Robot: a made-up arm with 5 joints. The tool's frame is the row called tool.
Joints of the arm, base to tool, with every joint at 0 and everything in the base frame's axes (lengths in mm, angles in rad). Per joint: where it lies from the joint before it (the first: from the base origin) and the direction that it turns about. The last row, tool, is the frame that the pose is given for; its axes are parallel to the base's.
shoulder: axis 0 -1 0 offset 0.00 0.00 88.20
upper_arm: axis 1 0 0 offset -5.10 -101.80 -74.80
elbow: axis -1 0 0 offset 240.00 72.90 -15.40
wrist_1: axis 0 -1 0 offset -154.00 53.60 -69.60
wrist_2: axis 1 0 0 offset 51.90 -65.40 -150.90
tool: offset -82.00 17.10 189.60
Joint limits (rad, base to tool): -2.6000..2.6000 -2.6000..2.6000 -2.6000..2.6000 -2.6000..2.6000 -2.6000..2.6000
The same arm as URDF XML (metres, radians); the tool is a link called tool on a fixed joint. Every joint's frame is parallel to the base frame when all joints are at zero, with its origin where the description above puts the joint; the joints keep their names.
<robot name="arm">
  <joint name="shoulder" type="revolute">
    <parent link="base"/>
    <child link="link1"/>
    <origin xyz="0.0000 0.0000 0.0882"/>
    <axis xyz="0 -1 0"/>
    <limit lower="-2.6000" upper="2.6000"/>
  </joint>
  <joint name="upper_arm" type="revolute">
    <parent link="link1"/>
    <child link="link2"/>
    <origin xyz="-0.0051 -0.1018 -0.0748"/>
    <axis xyz="1 0 0"/>
    <limit lower="-2.6000" upper="2.6000"/>
  </joint>
  <joint name="elbow" type="revolute">
    <parent link="link2"/>
    <child link="link3"/>
    <origin xyz="0.2400 0.0729 -0.0154"/>
    <axis xyz="-1 0 0"/>
    <limit lower="-2.6000" upper="2.6000"/>
  </joint>
  <joint name="wrist_1" type="revolute">
    <parent link="link3"/>
    <child link="link4"/>
    <origin xyz="-0.1540 0.0536 -0.0696"/>
    <axis xyz="0 -1 0"/>
    <limit lower="-2.6000" upper="2.6000"/>
  </joint>
  <joint name="wrist_2" type="revolute">
    <parent link="link4"/>
    <child link="link5"/>
    <origin xyz="0.0519 -0.0654 -0.1509"/>
    <axis xyz="1 0 0"/>
    <limit lower="-2.6000" upper="2.6000"/>
  </joint>
  <joint name="tool_fixed" type="fixed">
    <parent link="link5"/>
    <child link="tool"/>
    <origin xyz="-0.0820 0.0171 0.1896"/>
  </joint>
  <link name="base"/>
  <link name="link1"/>
  <link name="link2"/>
  <link name="link3"/>
  <link name="link4"/>
  <link name="link5"/>
  <link name="tool"/>
</robot>

